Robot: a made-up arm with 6 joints.
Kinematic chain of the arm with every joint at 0, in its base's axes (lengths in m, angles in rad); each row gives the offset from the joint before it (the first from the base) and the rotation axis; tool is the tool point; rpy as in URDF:
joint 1: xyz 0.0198 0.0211 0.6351 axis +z
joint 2: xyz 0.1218 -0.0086 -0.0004 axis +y
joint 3: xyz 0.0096 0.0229 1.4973 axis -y
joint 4: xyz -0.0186 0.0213 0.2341 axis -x
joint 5: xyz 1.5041 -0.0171 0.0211 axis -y
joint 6: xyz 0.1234 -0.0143 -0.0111 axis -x
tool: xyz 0.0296 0.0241 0 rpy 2.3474 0.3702 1.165
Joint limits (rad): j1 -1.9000..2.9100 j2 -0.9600..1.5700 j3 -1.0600..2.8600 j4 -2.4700..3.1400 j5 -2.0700..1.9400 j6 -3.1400..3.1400
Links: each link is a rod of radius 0.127 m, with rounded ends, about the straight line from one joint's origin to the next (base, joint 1, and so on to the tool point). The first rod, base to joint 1, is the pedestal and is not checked.
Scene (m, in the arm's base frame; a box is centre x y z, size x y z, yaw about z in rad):
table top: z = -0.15
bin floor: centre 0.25 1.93 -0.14 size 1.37 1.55 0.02 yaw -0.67
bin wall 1: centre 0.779 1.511 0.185 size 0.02 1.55 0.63 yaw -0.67
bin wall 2: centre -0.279 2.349 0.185 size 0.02 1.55 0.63 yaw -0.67
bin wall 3: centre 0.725 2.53 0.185 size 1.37 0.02 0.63 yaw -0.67
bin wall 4: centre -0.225 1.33 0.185 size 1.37 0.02 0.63 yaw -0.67
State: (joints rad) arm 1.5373 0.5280 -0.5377 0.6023 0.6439 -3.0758
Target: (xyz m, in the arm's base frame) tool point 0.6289 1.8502 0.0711
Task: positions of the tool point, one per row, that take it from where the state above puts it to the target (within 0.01 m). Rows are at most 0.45 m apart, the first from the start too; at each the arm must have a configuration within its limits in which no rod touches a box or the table.
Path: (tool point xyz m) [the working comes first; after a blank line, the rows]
Joints at the target: 1.2257 0.8725 -0.5058 0.5832 0.6205 -3.0800
Straight joint move there: clear.

1: 0.3448 1.9705 0.3760
2: 0.6289 1.8503 0.0712

